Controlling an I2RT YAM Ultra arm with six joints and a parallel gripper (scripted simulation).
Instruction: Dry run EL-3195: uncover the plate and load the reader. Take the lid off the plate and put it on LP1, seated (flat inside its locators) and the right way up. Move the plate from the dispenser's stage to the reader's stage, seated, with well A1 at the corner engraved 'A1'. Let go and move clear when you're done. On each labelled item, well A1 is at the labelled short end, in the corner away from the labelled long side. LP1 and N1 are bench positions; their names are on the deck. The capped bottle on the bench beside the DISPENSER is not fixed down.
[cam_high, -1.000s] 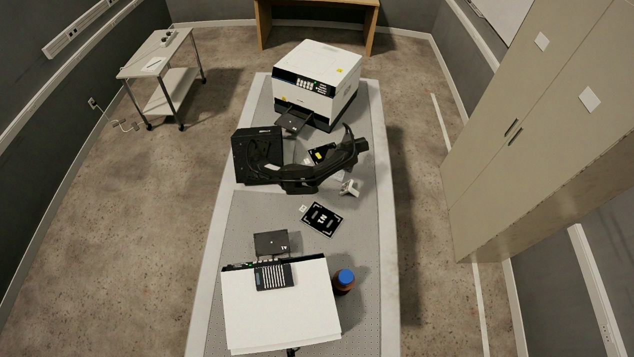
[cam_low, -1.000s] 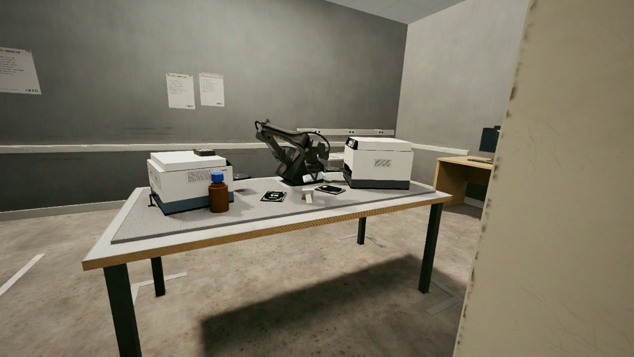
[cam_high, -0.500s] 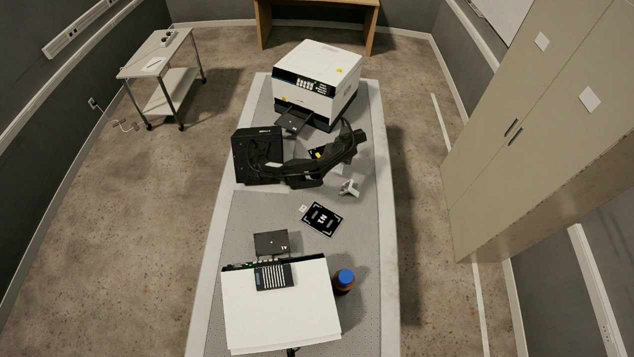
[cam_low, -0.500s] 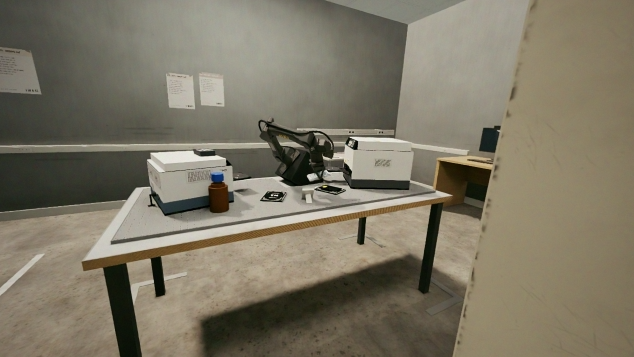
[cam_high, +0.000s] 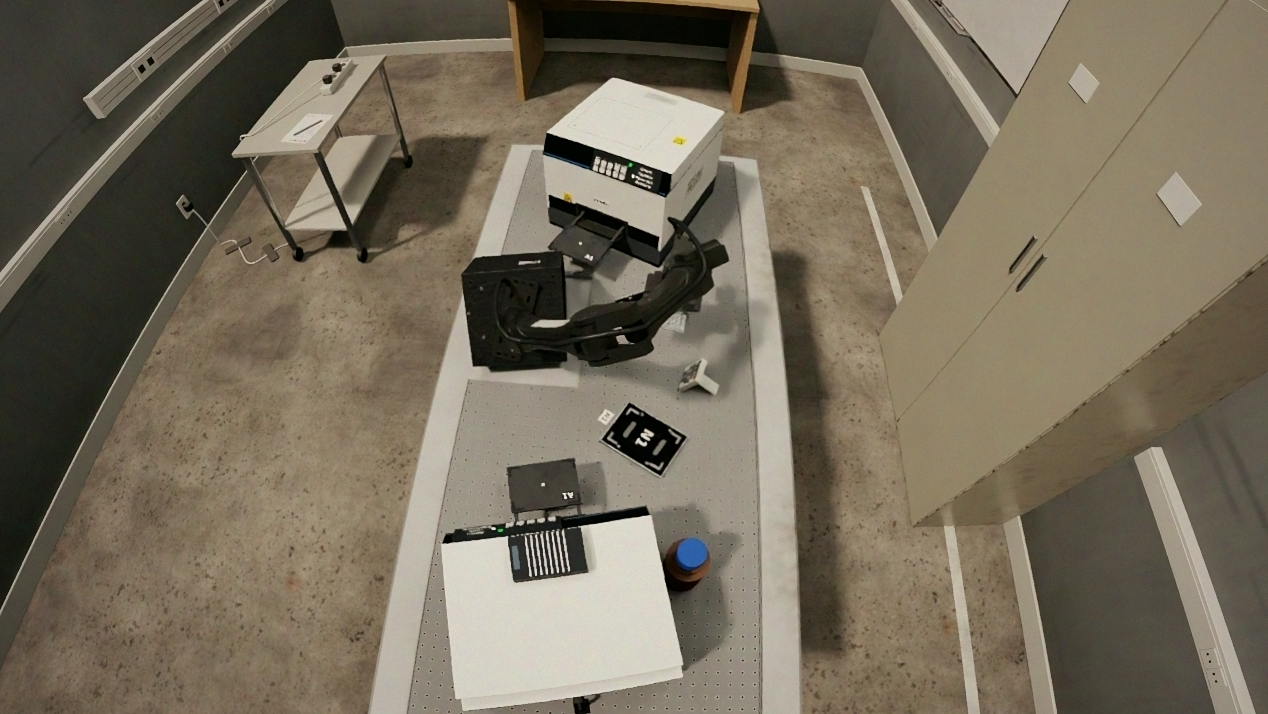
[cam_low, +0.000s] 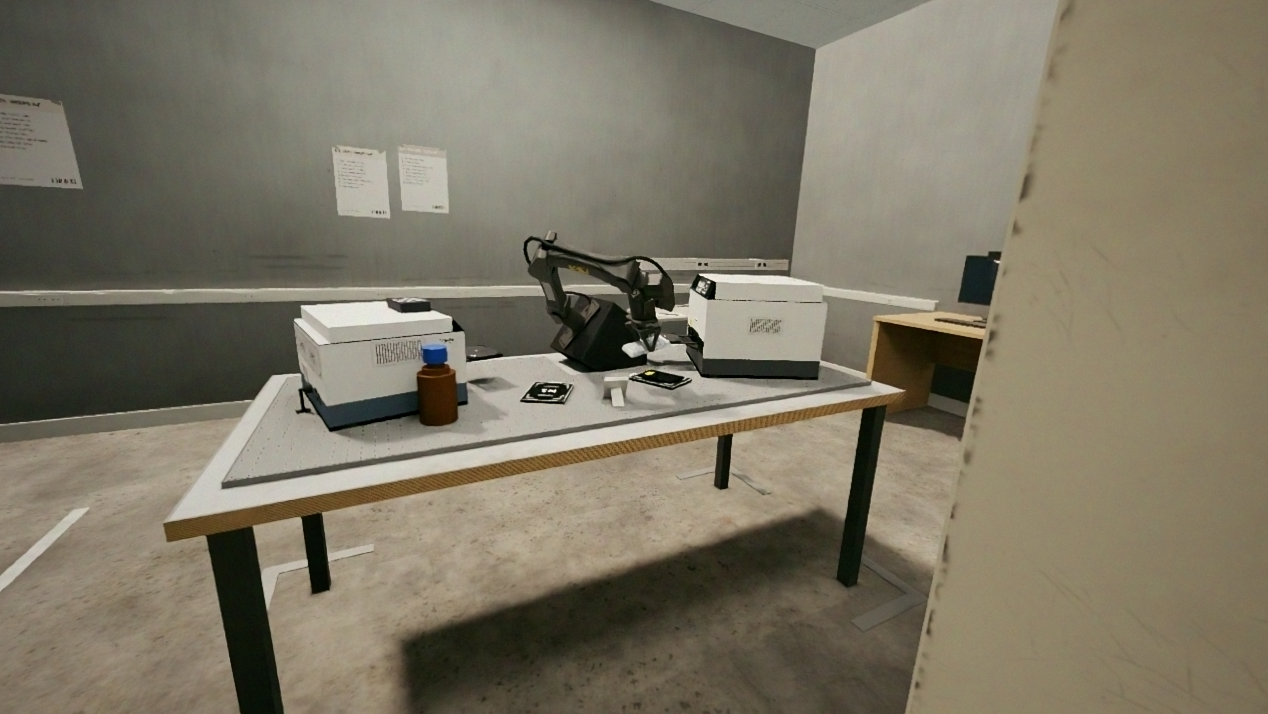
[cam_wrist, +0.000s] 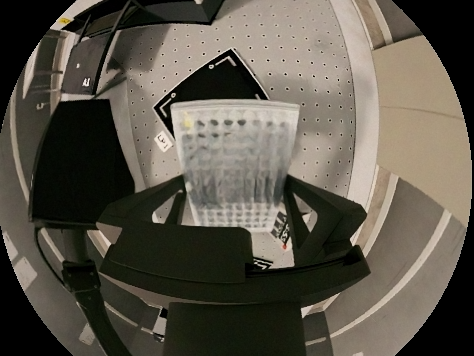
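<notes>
The black plate is 12 cm below my hand, 8 cm to the left of it and 4 cm behind it. From my hand the other things lie so: well plate right at my hand; blue-capped bottle 59 cm to the right, 7 cm ahead, 2 cm below.
</notes>
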